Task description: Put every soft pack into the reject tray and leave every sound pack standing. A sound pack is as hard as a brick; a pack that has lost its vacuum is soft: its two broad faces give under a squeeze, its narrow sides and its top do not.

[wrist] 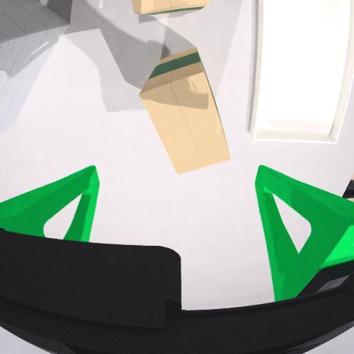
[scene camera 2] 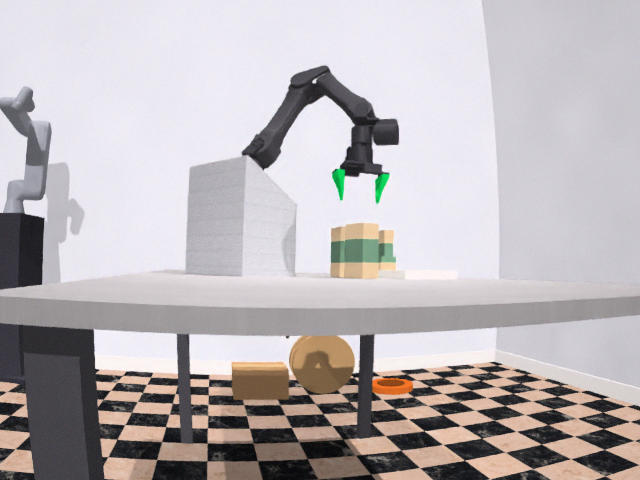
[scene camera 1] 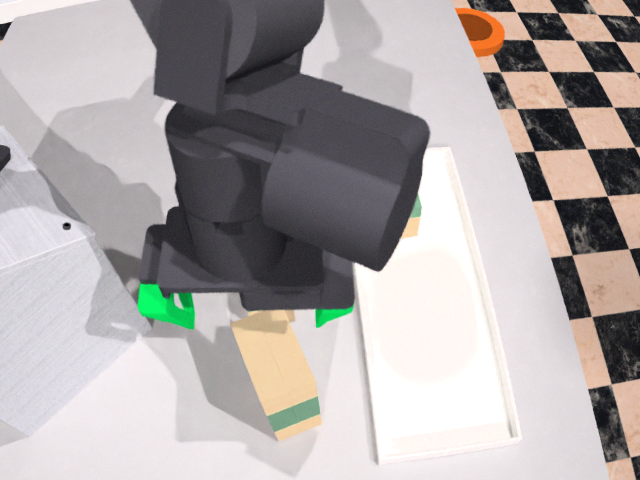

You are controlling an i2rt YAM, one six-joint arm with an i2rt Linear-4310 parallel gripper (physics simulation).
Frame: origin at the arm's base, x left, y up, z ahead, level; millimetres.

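Seen in the pictures: gripper, fingertip midpoint: (scene camera 2: pixel 359 201) (scene camera 1: pixel 254 321); arm's base at its link origin: (scene camera 2: pixel 242 185).
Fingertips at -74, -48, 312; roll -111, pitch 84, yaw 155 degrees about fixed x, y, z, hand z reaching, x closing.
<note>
Pixels of each thing's middle, then the offset from my fingertips to it, as dx, dy, dz.
- front pack at the middle of its body: (scene camera 1: pixel 279 379) (scene camera 2: pixel 361 251) -1, -128, +7
- back pack at the middle of its body: (scene camera 1: pixel 262 263) (scene camera 2: pixel 343 252) +128, -128, -25
- white reject tray at the middle of its body: (scene camera 1: pixel 422 285) (scene camera 2: pixel 402 273) +142, -187, +152
- green shape at the middle of its body: (scene camera 1: pixel 394 177) (scene camera 2: pixel 383 253) +250, -125, +116
My gripper (scene camera 1: pixel 254 327) (scene camera 2: pixel 359 200) (wrist: pixel 176 174) is open, its green fingers wide apart above and clear of the packs. The front pack (scene camera 1: pixel 276 361) (scene camera 2: pixel 361 250) (wrist: pixel 187 125), tan with a green band, stands on the table. The back pack (scene camera 1: pixel 290 314) (scene camera 2: pixel 337 252) (wrist: pixel 170 6) stands behind it, mostly hidden by the gripper in scene camera 1 and cut off in the wrist view. The white reject tray (scene camera 1: pixel 449 449) (scene camera 2: pixel 431 274) (wrist: pixel 295 131) lies to their right. A stepped tan and green shape (scene camera 1: pixel 414 206) (scene camera 2: pixel 386 250) is at its far end, partly hidden; whether it is one pack or two is unclear.
A tall grey block (scene camera 1: pixel 51 320) (scene camera 2: pixel 217 222) (wrist: pixel 20 60) stands left of the packs. The dark arm hides the tray's far left part in scene camera 1. The table (scene camera 2: pixel 258 315) ends beyond the tray's right side. An orange ring (scene camera 1: pixel 495 45) (scene camera 2: pixel 408 387) lies on the floor.
</note>
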